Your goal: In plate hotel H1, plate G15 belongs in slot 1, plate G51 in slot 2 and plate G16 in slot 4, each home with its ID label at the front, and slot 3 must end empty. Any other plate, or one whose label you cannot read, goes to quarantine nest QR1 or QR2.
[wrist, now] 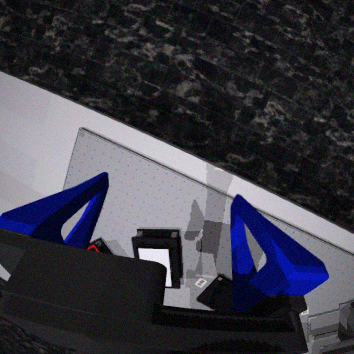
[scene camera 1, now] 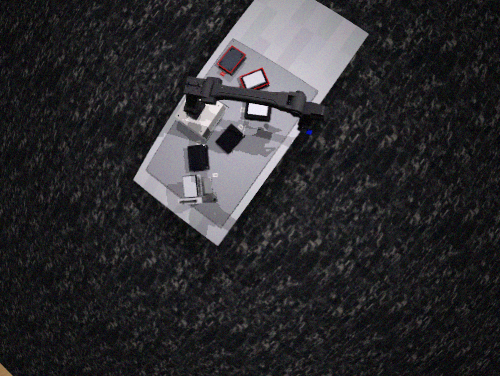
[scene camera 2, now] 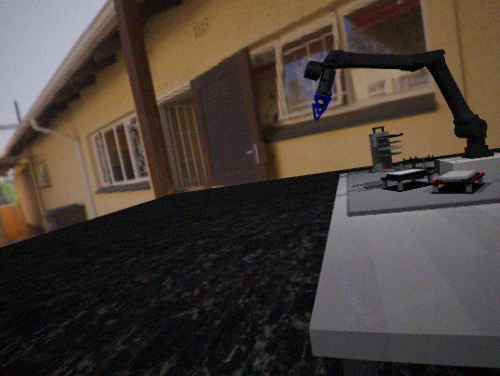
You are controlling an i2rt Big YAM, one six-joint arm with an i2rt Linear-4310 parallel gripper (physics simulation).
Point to a black plate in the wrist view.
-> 219, 297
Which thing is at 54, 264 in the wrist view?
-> My gripper.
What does my gripper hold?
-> Nothing.
